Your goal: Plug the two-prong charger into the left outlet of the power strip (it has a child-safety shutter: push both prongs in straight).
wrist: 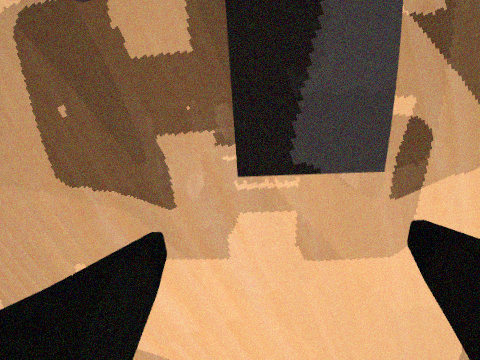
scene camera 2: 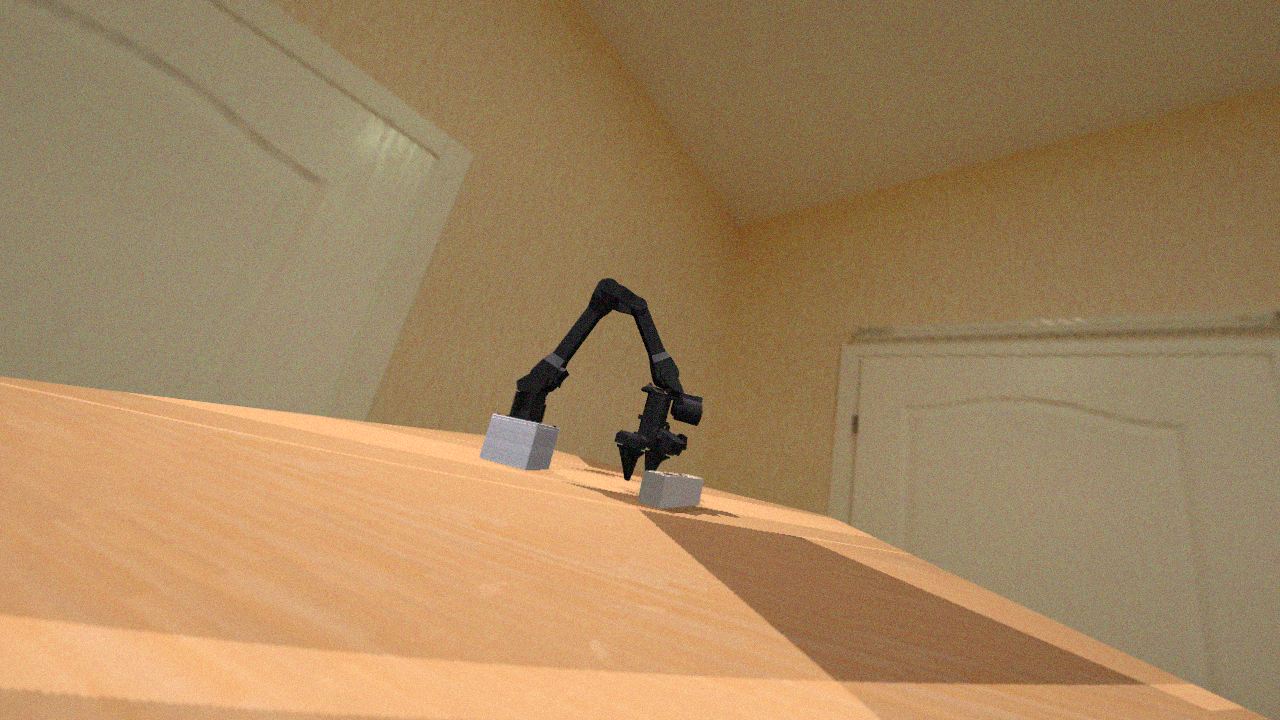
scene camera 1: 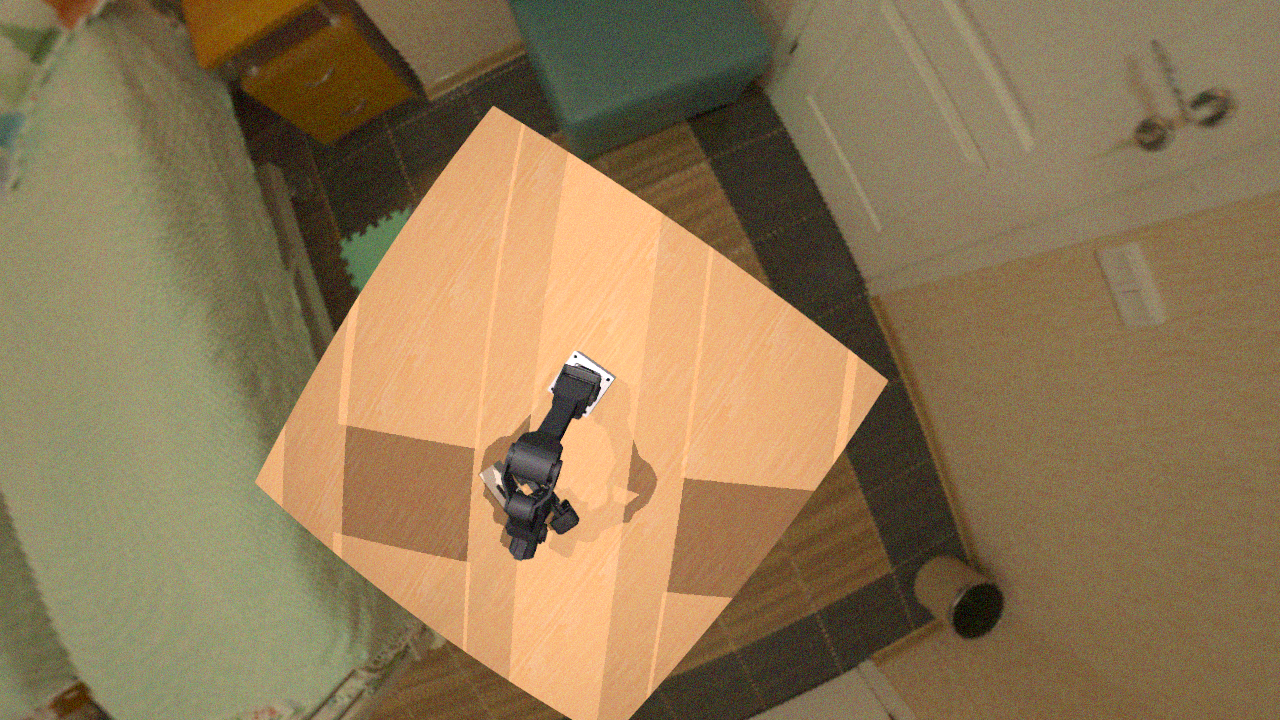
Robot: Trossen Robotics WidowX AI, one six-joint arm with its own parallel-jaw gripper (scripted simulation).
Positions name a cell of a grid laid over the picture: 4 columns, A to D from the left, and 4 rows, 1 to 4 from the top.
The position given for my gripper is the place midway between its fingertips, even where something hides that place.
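You can find my gripper in scene camera 1 (B3) and in scene camera 2 (B3), and the wrist view (C3) has it as well.
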